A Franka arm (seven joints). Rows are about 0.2 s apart.
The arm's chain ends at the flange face. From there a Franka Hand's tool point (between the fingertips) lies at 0.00 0.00 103.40 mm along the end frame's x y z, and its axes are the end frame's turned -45 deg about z.
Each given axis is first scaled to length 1.
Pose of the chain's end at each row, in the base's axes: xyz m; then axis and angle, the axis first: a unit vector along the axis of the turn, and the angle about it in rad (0 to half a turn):
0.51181, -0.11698, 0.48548, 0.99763, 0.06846, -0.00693, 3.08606
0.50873, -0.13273, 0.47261, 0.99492, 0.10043, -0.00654, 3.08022
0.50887, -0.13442, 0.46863, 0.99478, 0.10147, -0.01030, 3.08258
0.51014, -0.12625, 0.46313, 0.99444, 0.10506, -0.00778, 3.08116
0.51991, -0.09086, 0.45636, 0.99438, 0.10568, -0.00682, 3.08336
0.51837, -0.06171, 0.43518, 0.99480, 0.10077, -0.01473, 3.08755
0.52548, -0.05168, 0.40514, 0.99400, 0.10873, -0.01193, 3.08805
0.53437, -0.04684, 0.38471, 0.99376, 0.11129, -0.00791, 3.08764
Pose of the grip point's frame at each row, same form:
0.51077, -0.12280, 0.38225, 0.89538, 0.44497, -0.01703, 3.09559
0.50802, -0.13918, 0.36941, 0.88064, 0.47346, -0.01779, 3.08990
0.50737, -0.14070, 0.36543, 0.88009, 0.47436, -0.02081, 3.09496
0.50920, -0.13263, 0.35993, 0.87841, 0.47755, -0.01875, 3.09172
0.51914, -0.09699, 0.35314, 0.87813, 0.47811, -0.01744, 3.09301
0.51590, -0.06757, 0.33198, 0.88036, 0.47371, -0.02395, 3.10294
0.52363, -0.05745, 0.30192, 0.87659, 0.48077, -0.02127, 3.10126
0.53337, -0.05256, 0.28147, 0.87541, 0.48305, -0.01763, 3.09780

